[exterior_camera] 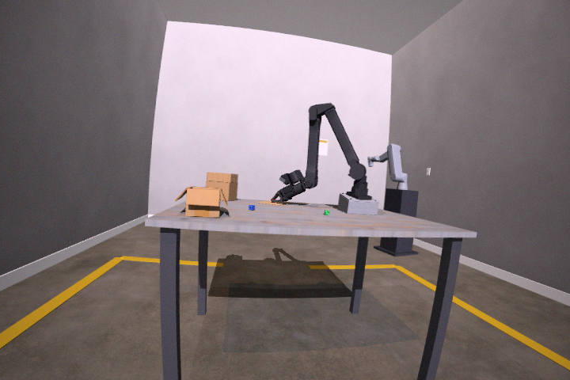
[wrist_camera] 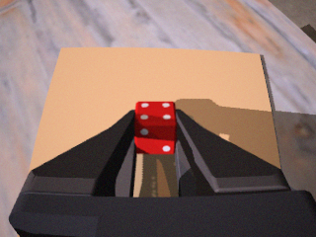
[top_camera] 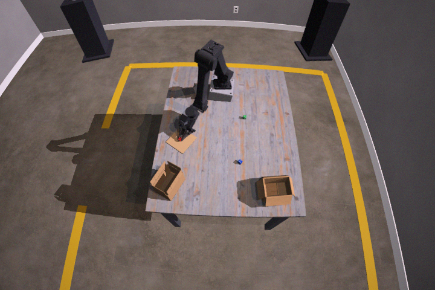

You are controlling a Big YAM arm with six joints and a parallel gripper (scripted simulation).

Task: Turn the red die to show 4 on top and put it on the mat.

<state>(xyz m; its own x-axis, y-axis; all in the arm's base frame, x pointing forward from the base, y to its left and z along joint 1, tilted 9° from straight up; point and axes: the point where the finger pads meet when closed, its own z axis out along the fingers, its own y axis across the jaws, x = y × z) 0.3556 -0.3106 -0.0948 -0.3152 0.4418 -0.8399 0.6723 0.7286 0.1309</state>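
The tan mat is 20 mm below my hand. From my hand the other things lie so: blue die 330 mm to the left, 210 mm ahead, 10 mm below; red die right at my hand; cardboard box 290 mm ahead, 80 mm to the right, 50 mm above.
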